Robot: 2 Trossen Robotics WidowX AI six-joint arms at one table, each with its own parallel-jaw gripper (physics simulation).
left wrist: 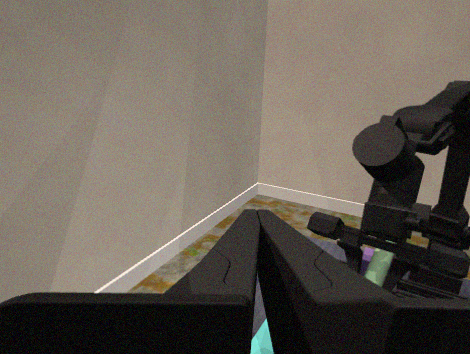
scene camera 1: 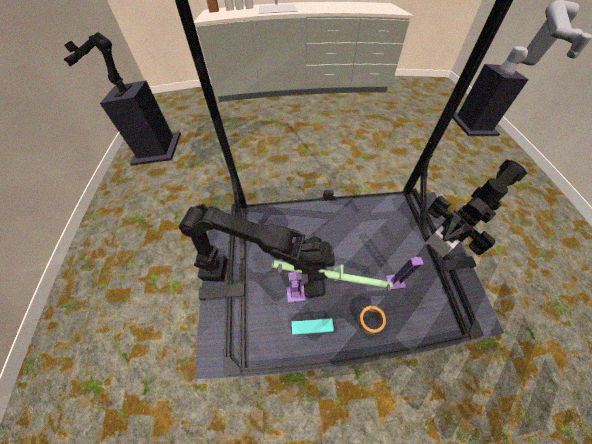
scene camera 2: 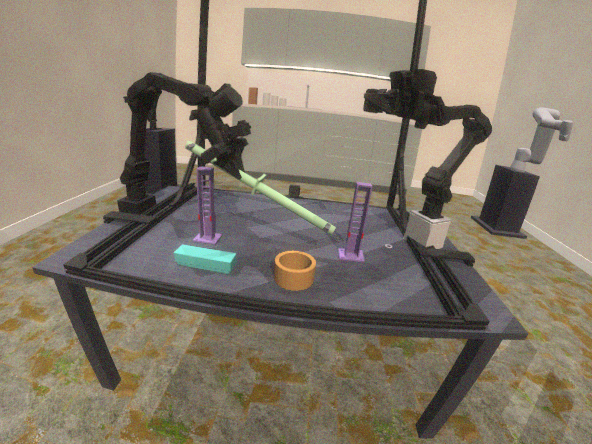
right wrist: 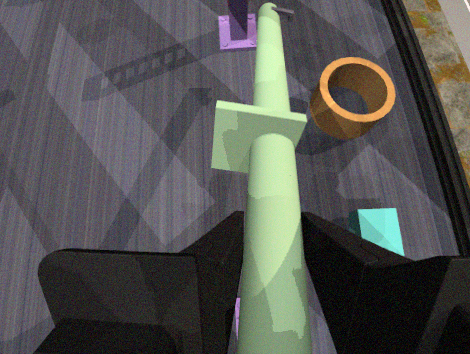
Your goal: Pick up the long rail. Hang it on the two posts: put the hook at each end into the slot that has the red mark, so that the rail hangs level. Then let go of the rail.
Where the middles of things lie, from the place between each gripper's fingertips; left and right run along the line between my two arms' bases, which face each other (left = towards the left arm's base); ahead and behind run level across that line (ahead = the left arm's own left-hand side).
Right now the pale green rail [scene camera 2: 257, 185] is 20 mm behind my left hand, 240 mm to the right of it and 250 mm below it. The rest, counted from my left hand: orange ring [scene camera 2: 294, 270] 110 mm ahead, 120 mm to the right, 410 mm below; teal block [scene camera 2: 213, 260] 100 mm ahead, 340 mm to the right, 410 mm below.
I see my right gripper 40 mm to the right of the pale green rail, 20 mm above it and 10 mm short of it. Also, from my right hand: orange ring 170 mm to the left, 170 mm below, 140 mm ahead; teal block 180 mm below, 140 mm ahead, 60 mm to the right.
